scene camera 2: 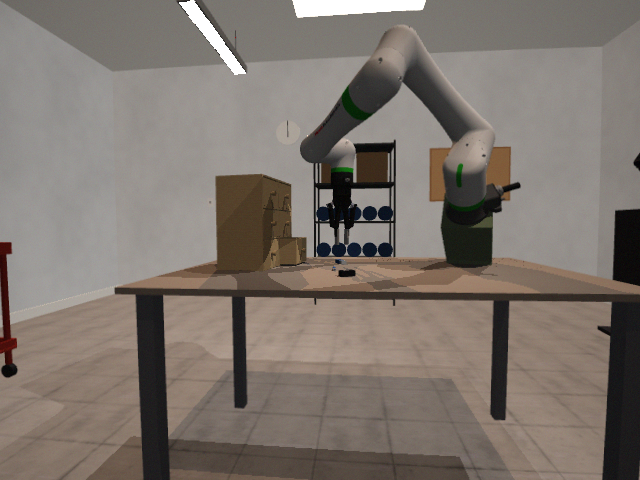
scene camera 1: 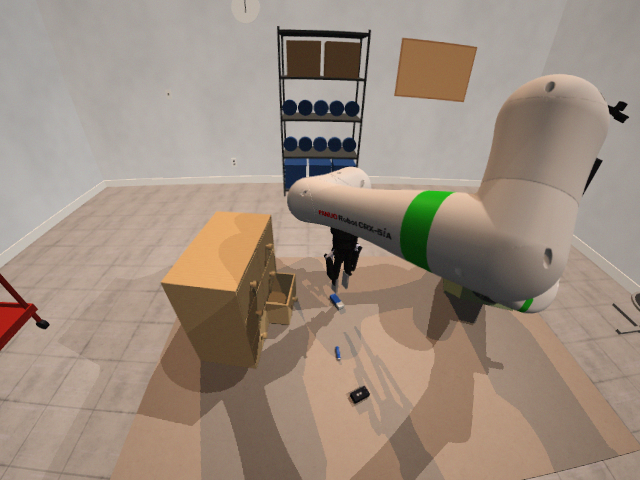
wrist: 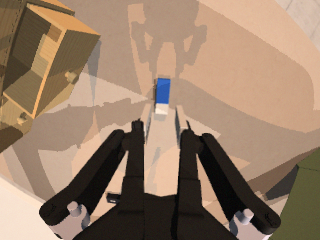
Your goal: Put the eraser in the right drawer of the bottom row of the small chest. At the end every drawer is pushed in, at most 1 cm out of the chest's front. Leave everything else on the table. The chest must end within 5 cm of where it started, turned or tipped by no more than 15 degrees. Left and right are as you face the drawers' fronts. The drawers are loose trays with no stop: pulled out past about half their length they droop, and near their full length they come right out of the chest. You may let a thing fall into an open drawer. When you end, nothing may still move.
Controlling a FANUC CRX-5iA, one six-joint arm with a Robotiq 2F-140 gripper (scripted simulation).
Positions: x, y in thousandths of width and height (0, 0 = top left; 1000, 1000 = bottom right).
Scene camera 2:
my gripper: 534, 509
small wooden chest: 374, 414
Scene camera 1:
my gripper: 530, 601
small wooden chest: 316, 595
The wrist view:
my gripper: 511, 473
